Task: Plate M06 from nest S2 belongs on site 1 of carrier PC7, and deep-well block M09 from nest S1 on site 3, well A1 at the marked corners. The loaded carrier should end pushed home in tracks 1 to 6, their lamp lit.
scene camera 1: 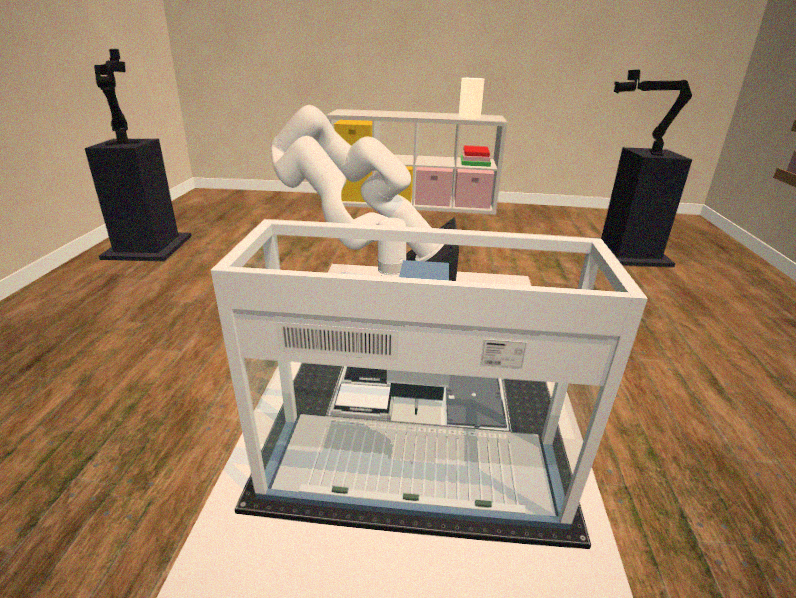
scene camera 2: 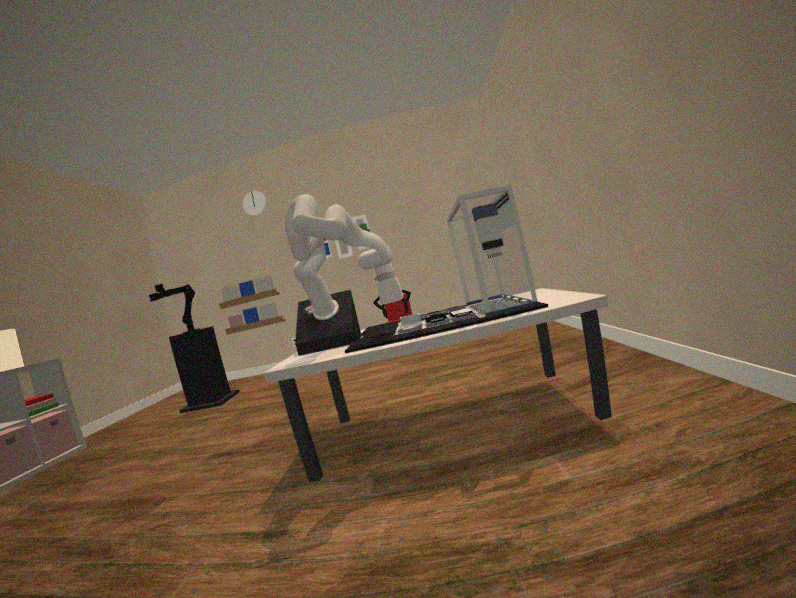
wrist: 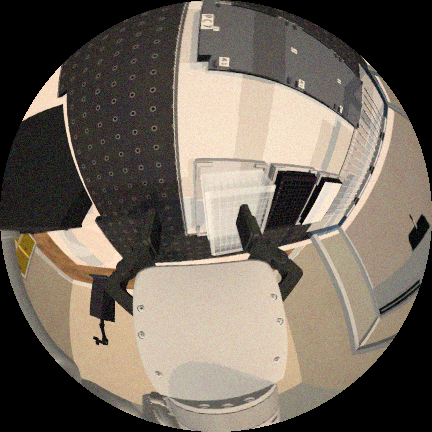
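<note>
My gripper is open and empty, pointing down above the nests. In the wrist view its right finger overlaps a tall translucent block, which sits in the nearest of three nests. A black plate sits in the middle nest and a white plate in the nest nearest the tracks. Nest labels are not readable. Dark grey carrier PC7 lies across from the nests, off the tracks, with A1 labels along one edge and no plate visible on it. The grooved track deck stands beyond; no lit lamp can be made out.
A tall white frame encloses the track deck. A perforated black deck borders the pale tray. The robot's dark base stands at the table's other end. A red box shows behind the gripper.
</note>
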